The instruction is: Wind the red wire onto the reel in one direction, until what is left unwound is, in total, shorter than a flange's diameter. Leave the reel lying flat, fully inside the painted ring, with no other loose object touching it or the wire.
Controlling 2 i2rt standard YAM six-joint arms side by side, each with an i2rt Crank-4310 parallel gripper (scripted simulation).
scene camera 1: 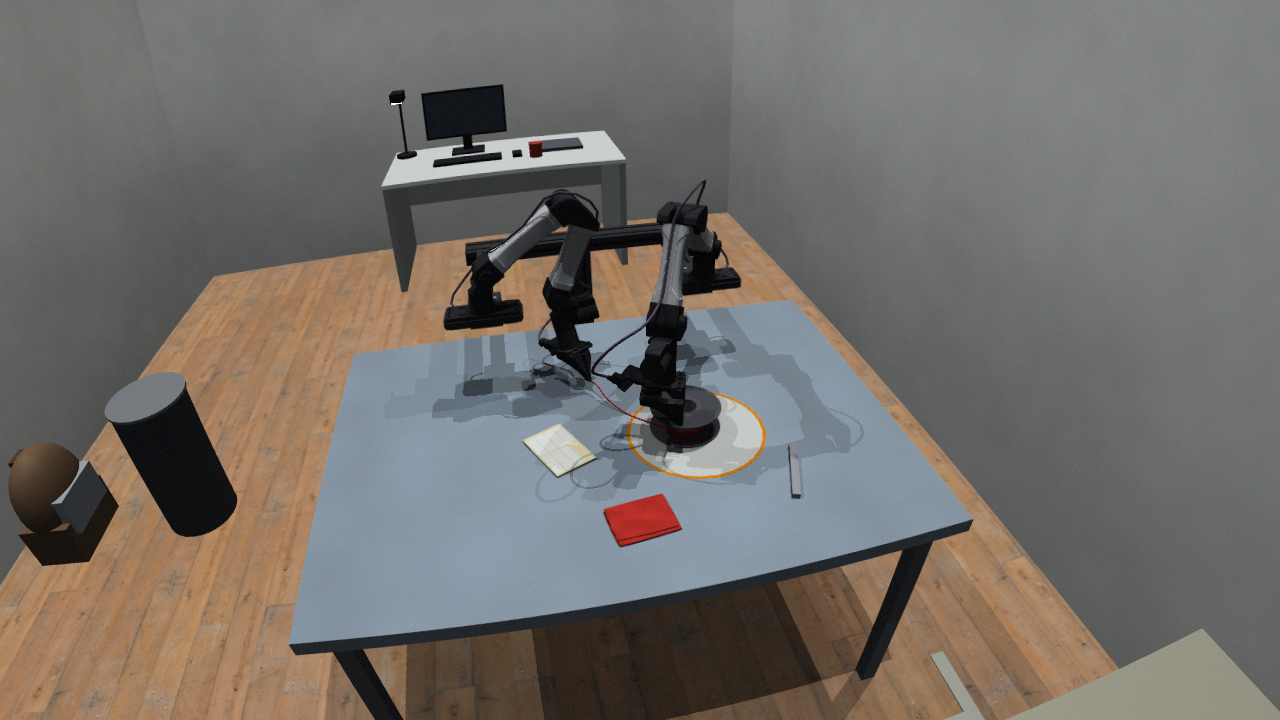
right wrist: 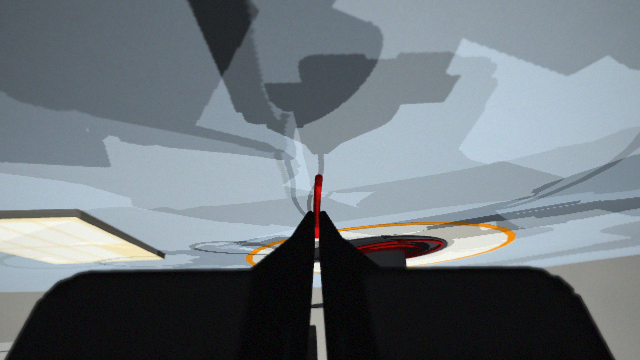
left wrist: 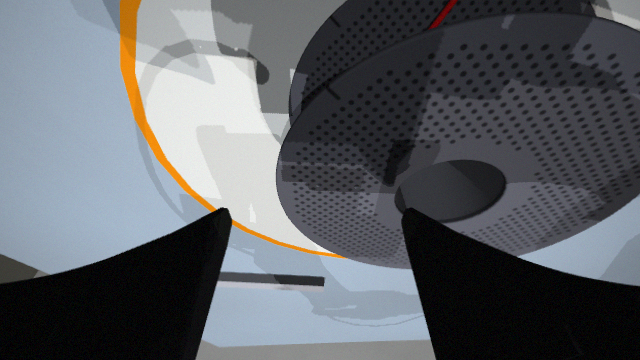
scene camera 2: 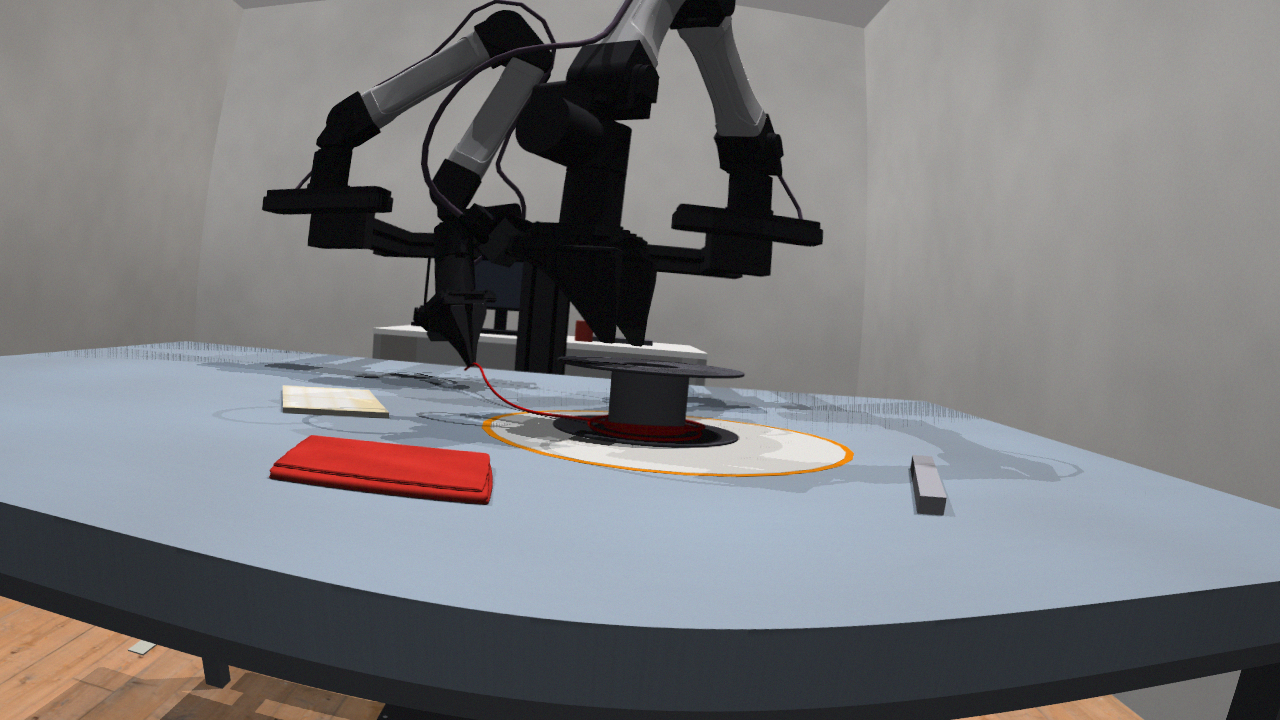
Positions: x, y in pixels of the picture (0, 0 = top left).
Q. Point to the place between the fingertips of my left gripper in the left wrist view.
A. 316, 213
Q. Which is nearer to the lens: the dark reel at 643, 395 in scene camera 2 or the grey bar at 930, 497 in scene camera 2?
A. The grey bar.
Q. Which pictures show my right gripper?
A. Scene camera 1, the right wrist view and scene camera 2 only.
